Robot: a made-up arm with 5 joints.
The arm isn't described. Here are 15 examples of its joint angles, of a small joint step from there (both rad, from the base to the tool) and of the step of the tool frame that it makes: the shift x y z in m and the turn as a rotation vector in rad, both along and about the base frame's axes.
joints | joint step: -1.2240 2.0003 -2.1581 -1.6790 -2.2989 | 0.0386 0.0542 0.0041 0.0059 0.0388
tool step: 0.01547 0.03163 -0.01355 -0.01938 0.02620 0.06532
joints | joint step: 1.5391 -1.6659 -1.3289 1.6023 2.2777 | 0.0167 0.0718 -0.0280 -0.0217 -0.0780
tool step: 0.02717 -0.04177 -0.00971 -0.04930 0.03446 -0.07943
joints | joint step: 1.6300 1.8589 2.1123 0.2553 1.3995 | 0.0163 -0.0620 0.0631 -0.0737 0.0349
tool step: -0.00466 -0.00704 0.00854 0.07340 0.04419 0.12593
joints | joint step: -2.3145 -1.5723 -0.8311 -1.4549 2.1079 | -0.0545 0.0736 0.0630 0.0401 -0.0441
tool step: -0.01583 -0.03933 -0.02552 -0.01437 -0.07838 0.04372
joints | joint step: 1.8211 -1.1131 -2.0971 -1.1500 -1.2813 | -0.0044 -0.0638 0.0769 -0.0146 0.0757
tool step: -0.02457 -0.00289 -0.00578 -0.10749 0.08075 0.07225
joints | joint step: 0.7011 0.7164 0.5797 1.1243 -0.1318 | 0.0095 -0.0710 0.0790 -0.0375 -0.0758
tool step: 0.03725 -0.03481 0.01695 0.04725 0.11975 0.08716
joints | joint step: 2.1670 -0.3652 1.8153 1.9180 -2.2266 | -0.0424 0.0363 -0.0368 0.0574 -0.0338
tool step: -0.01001 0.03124 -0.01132 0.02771 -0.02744 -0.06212
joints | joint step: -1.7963 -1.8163 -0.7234 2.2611 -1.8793 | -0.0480 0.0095 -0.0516 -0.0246 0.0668
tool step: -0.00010 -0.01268 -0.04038 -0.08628 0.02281 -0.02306
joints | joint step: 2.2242 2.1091 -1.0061 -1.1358 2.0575 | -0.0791 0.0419 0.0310 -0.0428 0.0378
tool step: -0.03172 0.02186 -0.04726 -0.01141 -0.13715 -0.08751
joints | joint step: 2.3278 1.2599 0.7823 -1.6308 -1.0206 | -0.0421 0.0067 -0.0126 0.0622 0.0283
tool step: -0.03336 -0.00687 0.00565 0.04592 -0.07942 0.00850
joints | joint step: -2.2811 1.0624 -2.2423 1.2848 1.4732 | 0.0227 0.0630 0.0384 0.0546 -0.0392
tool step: 0.01862 0.01567 0.03330 -0.09123 0.10168 0.03847
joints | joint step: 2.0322 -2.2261 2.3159 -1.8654 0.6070 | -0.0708 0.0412 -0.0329 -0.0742 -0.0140
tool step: 0.02130 -0.00461 0.01221 0.06689 -0.08556 -0.01758
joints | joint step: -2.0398 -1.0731 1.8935 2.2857 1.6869 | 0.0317 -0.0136 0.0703 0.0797 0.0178
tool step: -0.01633 0.00472 -0.00712 0.00432 0.12078 0.03076
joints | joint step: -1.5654 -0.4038 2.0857 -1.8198 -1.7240 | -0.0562 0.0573 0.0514 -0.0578 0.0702
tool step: 0.01061 0.02413 0.01827 0.09786 0.03270 0.04621
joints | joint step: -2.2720 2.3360 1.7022 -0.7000 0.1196 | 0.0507 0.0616 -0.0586 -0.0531 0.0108
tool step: -0.00057 0.01817 -0.02770 -0.03105 0.12381 0.03681
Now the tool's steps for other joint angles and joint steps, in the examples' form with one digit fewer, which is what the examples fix.
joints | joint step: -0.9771 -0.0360 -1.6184 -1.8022 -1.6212 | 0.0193 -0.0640 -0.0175 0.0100 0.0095
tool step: -0.0097 0.0051 0.0073 -0.0294 0.0104 -0.0594
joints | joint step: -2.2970 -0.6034 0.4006 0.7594 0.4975 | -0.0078 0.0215 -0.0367 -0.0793 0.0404
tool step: 0.0102 0.0031 0.0194 -0.0465 -0.0926 0.0708
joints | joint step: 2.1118 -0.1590 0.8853 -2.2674 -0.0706 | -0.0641 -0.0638 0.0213 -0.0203 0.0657
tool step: 0.0152 -0.0023 -0.0211 0.0061 0.0079 0.0169
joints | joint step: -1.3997 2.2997 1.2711 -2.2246 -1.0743 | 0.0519 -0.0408 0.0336 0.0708 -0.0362
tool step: -0.0046 0.0108 -0.0254 0.0208 0.0020 -0.0864
